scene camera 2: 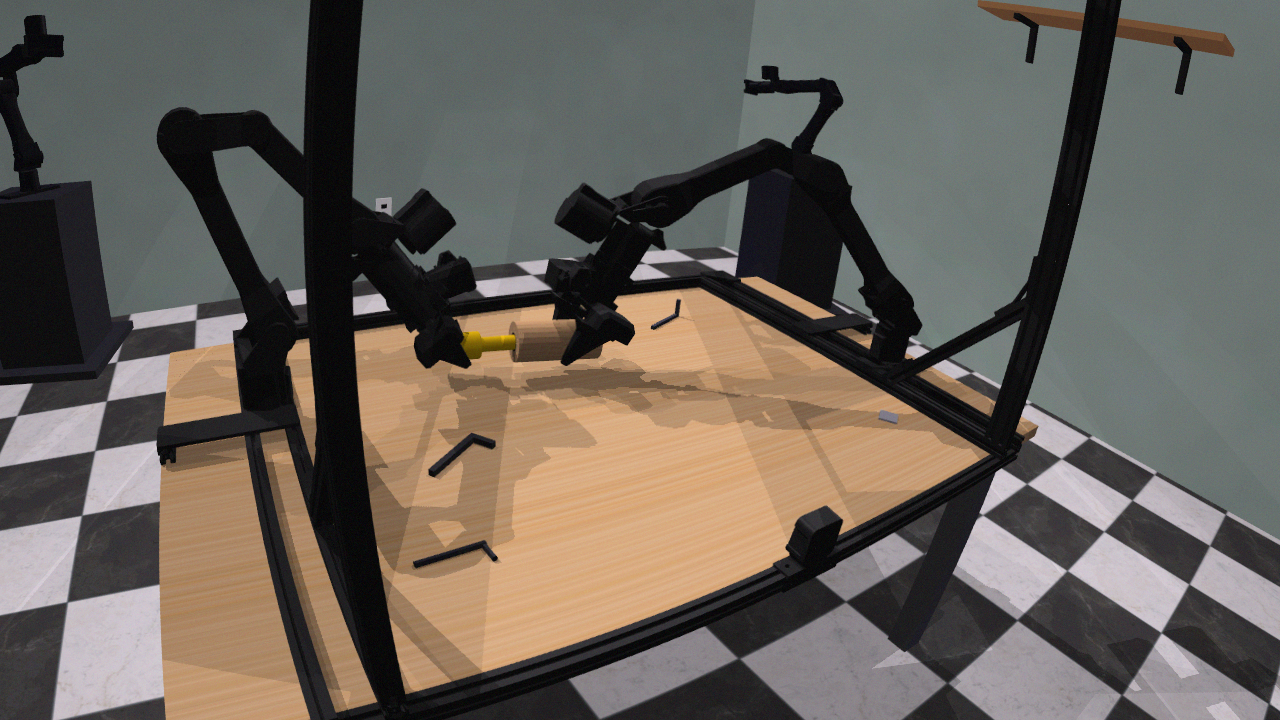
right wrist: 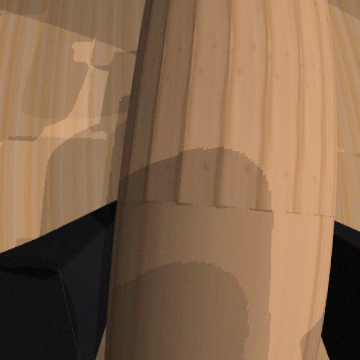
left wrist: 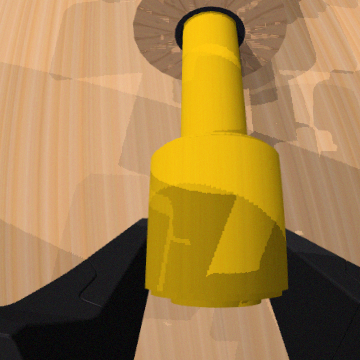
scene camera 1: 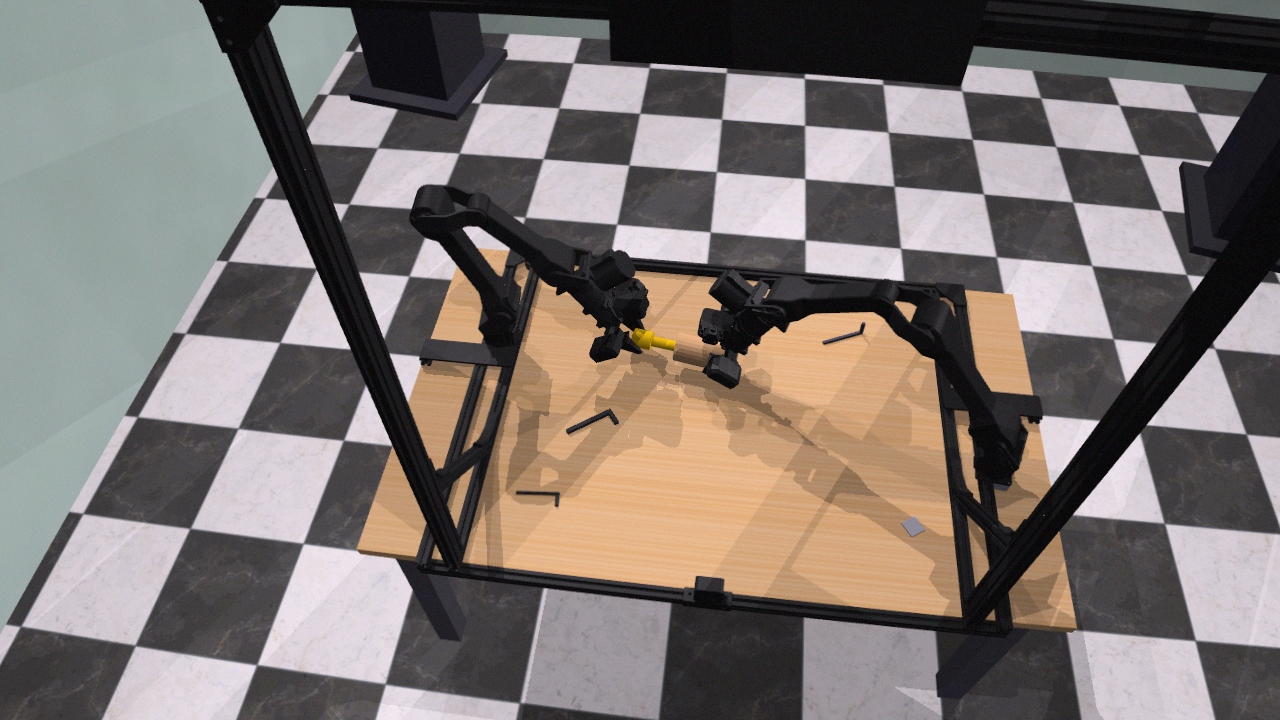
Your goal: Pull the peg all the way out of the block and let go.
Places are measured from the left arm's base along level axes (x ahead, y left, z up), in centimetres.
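Pixels of known places: left gripper, between the fingertips: [scene camera 2: 465, 359] [left wrist: 205, 231] [scene camera 1: 643, 345]; right gripper, between the fingertips: [scene camera 2: 555, 355] [right wrist: 210, 214] [scene camera 1: 707, 361]; left arm's base, origin of its link: [scene camera 2: 267, 404] [scene camera 1: 501, 338]; right arm's base, origin of its link: [scene camera 2: 886, 358] [scene camera 1: 993, 467].
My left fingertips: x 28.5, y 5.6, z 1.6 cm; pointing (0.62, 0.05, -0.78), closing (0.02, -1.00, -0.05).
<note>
For each thing: its top centre in the pictures, then the offset to it from my left fingertips. "*": a spot on its surface instead. Level surfaces: height alone.
- yellow peg, centre of its top: [left wrist: 217, 51] [scene camera 2: 496, 330] [scene camera 1: 664, 337] dx +4.2, dy +0.0, dz +3.9 cm
- block, centre of its top: [right wrist: 260, 190] [scene camera 2: 556, 319] [scene camera 1: 707, 343] dx +12.8, dy +0.2, dz +4.9 cm
- wooden table, height of its surface: dz -3.5 cm
- key, centre of its top: [scene camera 2: 667, 305] [scene camera 1: 845, 328] dx +37.9, dy +16.6, dz -0.3 cm
- small grey square, a spot on its surface: [scene camera 2: 887, 417] [scene camera 1: 910, 527] * dx +56.1, dy -23.1, dz -3.2 cm
The yellow peg [scene camera 1: 662, 343] [scene camera 2: 494, 342] [left wrist: 214, 95] has a thick head and a thinner shaft. In the left wrist view the shaft's far end is at the dark round hole in the block's end face; how deep it sits is hidden. The block [scene camera 1: 690, 351] [scene camera 2: 539, 342] [left wrist: 155, 35] [right wrist: 220, 125] is a wooden cylinder lying roughly level, in line with the peg. My left gripper [scene camera 1: 637, 340] [scene camera 2: 465, 347] [left wrist: 205, 231] is shut on the peg's head, one finger on each side. My right gripper [scene camera 2: 577, 344] [right wrist: 210, 214] is shut around the block.
The wooden table [scene camera 1: 716, 537] [scene camera 2: 626, 555] carries black L-shaped keys [scene camera 1: 590, 421] [scene camera 2: 460, 454] at the left and front left, and another key [scene camera 1: 844, 334] [scene camera 2: 666, 315] behind at the right. A small grey square [scene camera 1: 913, 526] [scene camera 2: 887, 417] lies at the right. Black frame posts [scene camera 1: 313, 250] [scene camera 2: 331, 268] rise around the table.
</note>
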